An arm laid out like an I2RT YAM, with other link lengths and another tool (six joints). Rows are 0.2 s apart.
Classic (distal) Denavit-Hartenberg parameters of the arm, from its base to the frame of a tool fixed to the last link. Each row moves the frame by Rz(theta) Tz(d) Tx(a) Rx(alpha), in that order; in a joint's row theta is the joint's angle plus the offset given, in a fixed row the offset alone. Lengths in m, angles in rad.
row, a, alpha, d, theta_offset
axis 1, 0.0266, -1.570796, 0.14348, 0
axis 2, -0.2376, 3.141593, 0, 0
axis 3, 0.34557, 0, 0, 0.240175
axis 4, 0.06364, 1.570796, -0.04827, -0.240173
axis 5, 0, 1.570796, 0.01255, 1.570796
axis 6, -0.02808, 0.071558, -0.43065, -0.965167
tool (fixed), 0, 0, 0.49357, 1.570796
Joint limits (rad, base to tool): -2.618..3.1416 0..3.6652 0..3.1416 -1.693..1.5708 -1.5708..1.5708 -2.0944..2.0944
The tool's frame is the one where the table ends.
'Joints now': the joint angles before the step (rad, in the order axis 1, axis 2, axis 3, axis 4, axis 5, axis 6). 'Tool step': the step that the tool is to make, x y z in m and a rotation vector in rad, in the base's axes. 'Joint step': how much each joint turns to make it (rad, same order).
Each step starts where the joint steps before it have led.
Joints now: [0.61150 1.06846 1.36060 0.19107 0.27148 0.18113]
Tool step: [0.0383 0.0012 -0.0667 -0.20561 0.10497 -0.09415]
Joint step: [-0.06135 -0.00468 -0.13247 -0.04097 -0.01389 -0.12219]
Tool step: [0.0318 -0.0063 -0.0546 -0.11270 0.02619 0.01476]
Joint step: [-0.07769 0.01946 -0.11722 0.07010 -0.11247 -0.05763]
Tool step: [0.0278 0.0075 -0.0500 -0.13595 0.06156 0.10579]
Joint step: [-0.03948 0.09809 -0.02460 0.01181 -0.16072 -0.06587]
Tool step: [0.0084 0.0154 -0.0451 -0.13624 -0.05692 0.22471]
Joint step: [-0.00496 0.09868 -0.02776 0.10474 -0.24669 -0.11836]
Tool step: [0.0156 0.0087 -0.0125 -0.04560 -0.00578 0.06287]
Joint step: [-0.00312 0.09392 0.05625 0.01274 -0.07016 -0.03859]
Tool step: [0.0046 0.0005 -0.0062 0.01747 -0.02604 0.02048]
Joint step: [-0.00606 0.02279 -0.00930 0.06592 -0.02582 0.00859]
